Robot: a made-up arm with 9 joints. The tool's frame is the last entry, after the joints.
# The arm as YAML. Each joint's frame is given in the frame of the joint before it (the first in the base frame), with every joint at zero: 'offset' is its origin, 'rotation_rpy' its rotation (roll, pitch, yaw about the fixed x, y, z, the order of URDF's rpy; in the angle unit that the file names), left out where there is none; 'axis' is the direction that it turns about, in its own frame. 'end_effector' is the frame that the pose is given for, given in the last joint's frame.
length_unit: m
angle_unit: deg
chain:
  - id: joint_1
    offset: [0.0, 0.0, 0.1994]
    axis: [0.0, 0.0, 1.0]
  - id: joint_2
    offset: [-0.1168, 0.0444, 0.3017]
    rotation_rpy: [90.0, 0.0, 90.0]
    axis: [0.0, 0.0, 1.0]
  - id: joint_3
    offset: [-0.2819, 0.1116, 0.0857]
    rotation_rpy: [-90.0, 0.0, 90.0]
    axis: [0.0, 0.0, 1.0]
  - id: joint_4
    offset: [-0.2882, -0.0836, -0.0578]
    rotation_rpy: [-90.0, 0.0, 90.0]
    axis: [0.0, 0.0, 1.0]
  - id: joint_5
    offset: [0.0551, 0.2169, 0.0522]
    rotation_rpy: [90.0, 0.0, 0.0]
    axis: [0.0, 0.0, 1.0]
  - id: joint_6
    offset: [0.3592, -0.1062, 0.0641]
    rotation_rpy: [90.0, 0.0, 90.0]
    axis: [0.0, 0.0, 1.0]
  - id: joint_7
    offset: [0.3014, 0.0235, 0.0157]
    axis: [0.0, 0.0, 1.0]
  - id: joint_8
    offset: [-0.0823, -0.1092, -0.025]
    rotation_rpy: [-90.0, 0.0, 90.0]
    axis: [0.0, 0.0, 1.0]
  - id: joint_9
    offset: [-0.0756, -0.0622, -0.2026]
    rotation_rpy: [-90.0, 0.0, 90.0]
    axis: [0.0, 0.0, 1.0]
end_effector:
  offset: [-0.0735, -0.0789, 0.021]
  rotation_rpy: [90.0, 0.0, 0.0]
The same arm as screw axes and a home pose.
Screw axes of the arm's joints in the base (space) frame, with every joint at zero. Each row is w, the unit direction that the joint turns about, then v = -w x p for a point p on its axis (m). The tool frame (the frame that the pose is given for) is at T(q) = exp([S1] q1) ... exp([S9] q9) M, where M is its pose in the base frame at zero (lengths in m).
S1 = (0, 0, 1, 0, 0, 0)
S2 = (1, 0, 0, 0, 0.5011, -0.0444)
S3 = (0, -1, 0, 0.6127, 0, 0.0311)
S4 = (0, 0, -1, 0.1797, 0.0525, 0)
S5 = (0, -1, 0, 0.2723, 0, 0.0026)
S6 = (-1, 0, 0, 0, -0.3785, -0.0269)
S7 = (-1, 0, 0, 0, -0.0771, -0.0504)
S8 = (0, 0, 1, 0.0588, 0.3525, 0)
S9 = (0, 1, 0, 0.0432, 0, -0.4147)
M: xyz -0.4882 0.1554 0.0357 (m) quaternion w x y z 1 0 0 0

